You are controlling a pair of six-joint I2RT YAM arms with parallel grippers.
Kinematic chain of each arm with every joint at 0, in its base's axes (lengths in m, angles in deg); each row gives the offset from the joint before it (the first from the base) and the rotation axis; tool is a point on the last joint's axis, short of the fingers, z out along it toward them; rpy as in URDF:
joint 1: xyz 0 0 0.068 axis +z
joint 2: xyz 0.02 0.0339 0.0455 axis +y
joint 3: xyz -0.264 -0.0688 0 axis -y
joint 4: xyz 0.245 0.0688 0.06 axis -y
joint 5: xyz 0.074 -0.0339 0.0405 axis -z
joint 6: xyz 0.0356 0 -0.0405 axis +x
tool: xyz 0 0 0 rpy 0 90 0
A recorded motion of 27 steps. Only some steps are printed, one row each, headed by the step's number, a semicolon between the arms.
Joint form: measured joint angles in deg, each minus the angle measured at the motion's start. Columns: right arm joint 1, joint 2, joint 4, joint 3, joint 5, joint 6; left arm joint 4, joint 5, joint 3, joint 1, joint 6, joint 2.
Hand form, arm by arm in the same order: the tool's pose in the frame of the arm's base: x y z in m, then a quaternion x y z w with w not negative. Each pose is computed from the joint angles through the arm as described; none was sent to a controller.
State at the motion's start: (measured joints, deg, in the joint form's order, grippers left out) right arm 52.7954 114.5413 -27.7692 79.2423 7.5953 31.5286; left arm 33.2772 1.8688 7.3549 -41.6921 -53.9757 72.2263
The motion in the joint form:
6: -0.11 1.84 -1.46 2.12 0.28 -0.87; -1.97 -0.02 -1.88 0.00 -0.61 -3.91
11: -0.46 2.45 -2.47 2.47 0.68 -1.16; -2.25 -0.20 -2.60 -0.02 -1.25 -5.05
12: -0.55 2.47 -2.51 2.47 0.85 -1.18; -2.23 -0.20 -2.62 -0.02 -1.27 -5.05
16: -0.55 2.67 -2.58 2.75 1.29 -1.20; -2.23 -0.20 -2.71 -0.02 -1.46 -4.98
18: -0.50 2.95 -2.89 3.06 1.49 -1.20; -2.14 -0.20 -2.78 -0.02 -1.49 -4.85
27: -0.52 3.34 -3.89 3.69 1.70 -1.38; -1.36 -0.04 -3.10 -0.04 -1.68 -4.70
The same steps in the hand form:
6: 0.2584 0.3310 0.1601 -0.17077 0.95757 0.09780 0.21057; 0.1344 -0.1213 0.1109 -0.09014 0.86790 -0.37306 0.31537
11: 0.2605 0.3291 0.1568 -0.17069 0.95978 0.08678 0.20533; 0.1320 -0.1190 0.1104 -0.09551 0.86673 -0.37476 0.31496
12: 0.2611 0.3286 0.1567 -0.16983 0.95994 0.08514 0.20597; 0.1319 -0.1190 0.1103 -0.09566 0.86672 -0.37482 0.31490
16: 0.2619 0.3292 0.1566 -0.16914 0.95977 0.08231 0.20847; 0.1317 -0.1187 0.1097 -0.09720 0.86723 -0.37443 0.31346
18: 0.2621 0.3299 0.1559 -0.16946 0.96010 0.07950 0.20778; 0.1315 -0.1186 0.1092 -0.09749 0.86767 -0.37389 0.31280
27: 0.2627 0.3302 0.1555 -0.17117 0.96103 0.07343 0.20427; 0.1309 -0.1183 0.1086 -0.09791 0.86628 -0.37702 0.31277

